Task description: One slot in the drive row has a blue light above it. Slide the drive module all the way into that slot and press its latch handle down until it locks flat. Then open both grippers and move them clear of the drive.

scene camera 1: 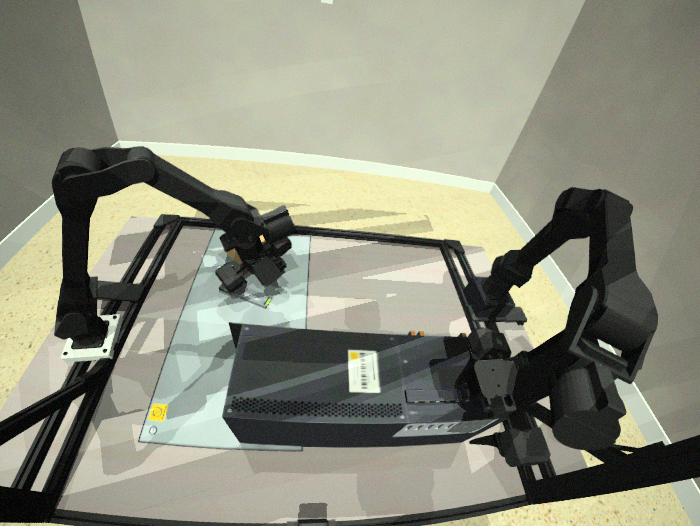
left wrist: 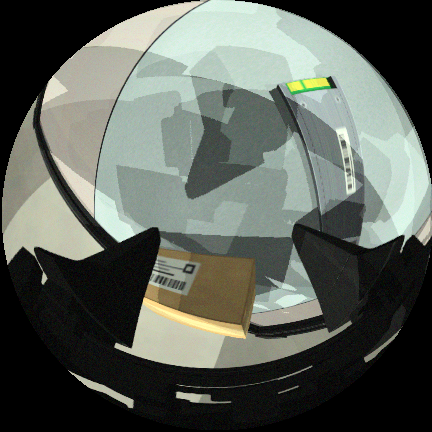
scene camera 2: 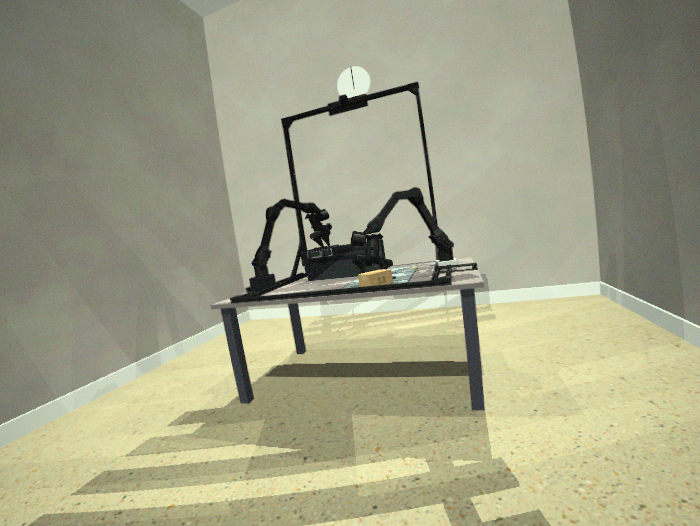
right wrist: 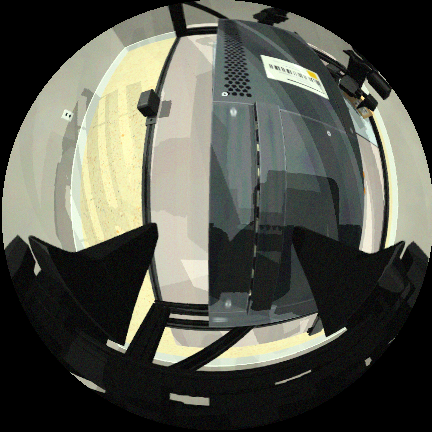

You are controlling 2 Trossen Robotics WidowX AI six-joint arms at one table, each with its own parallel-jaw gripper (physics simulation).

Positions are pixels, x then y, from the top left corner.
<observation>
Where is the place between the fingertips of the right gripper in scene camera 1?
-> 463,411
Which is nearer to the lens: the drive module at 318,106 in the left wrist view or the cardboard box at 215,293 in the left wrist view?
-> The drive module.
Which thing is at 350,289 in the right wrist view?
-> The right gripper.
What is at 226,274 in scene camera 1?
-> The left gripper.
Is the right gripper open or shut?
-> Open.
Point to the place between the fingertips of the left gripper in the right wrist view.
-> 346,98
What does the right gripper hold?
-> Nothing.
</observation>
